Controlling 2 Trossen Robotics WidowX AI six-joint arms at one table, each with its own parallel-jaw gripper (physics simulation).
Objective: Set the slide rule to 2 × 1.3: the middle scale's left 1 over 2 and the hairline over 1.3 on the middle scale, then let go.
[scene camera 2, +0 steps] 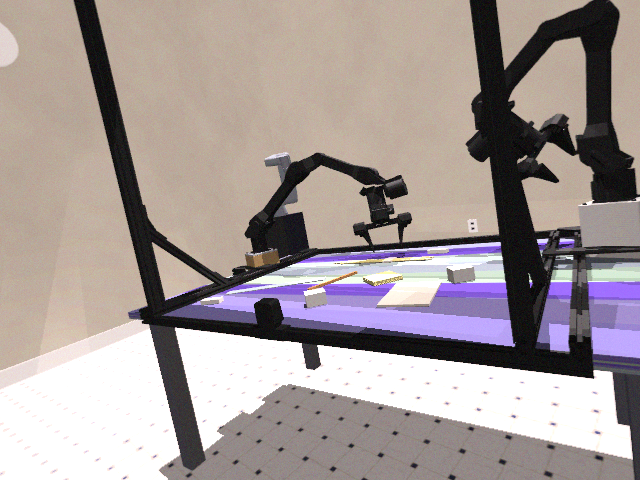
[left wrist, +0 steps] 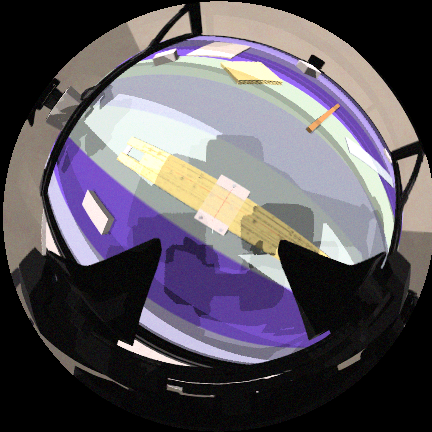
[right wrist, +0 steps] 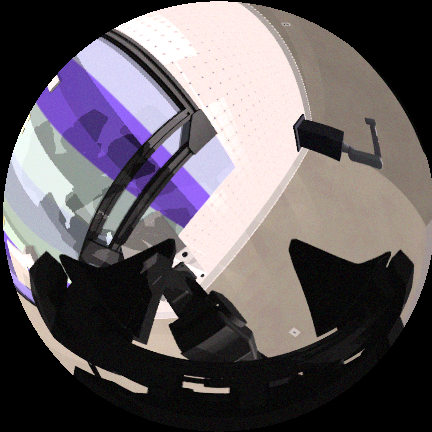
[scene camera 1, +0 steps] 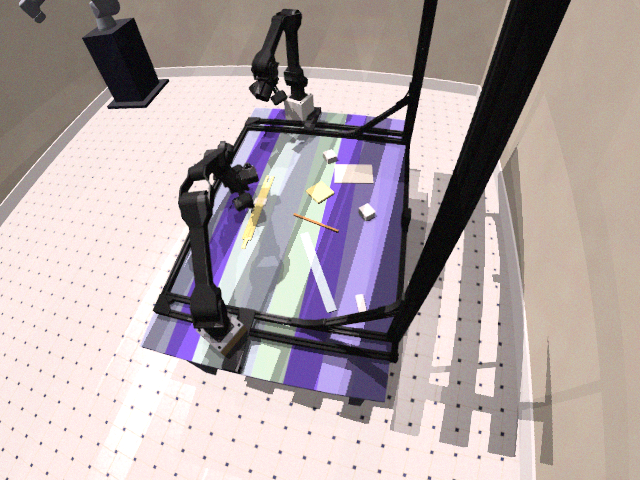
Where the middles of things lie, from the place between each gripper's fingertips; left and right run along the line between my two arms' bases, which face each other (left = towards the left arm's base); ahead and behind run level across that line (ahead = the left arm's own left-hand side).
Scene:
My right gripper is now 70 mm past the clear cursor (left wrist: 220, 206), 470 mm to the right of it and 190 mm above it. Also, from my right hand: middle slide (left wrist: 191, 185) 70 mm behind, 530 mm to the left, 190 mm below; then yellow slide rule (left wrist: 178, 192) 70 mm behind, 510 mm to the left, 190 mm below; then cream card (scene camera 2: 411, 294) 400 mm behind, 280 mm to the left, 190 mm below.
Right now the clear cursor is 30 mm behind my left hand, 10 mm to the right of it and 30 mm below it. From my left hand the other things lie so: middle slide 30 mm behind, 40 mm to the left, 30 mm below; then yellow slide rule 30 mm behind, 20 mm to the left, 30 mm below; then pale ruler (scene camera 1: 320, 279) 290 mm behind, 240 mm to the left, 30 mm below.

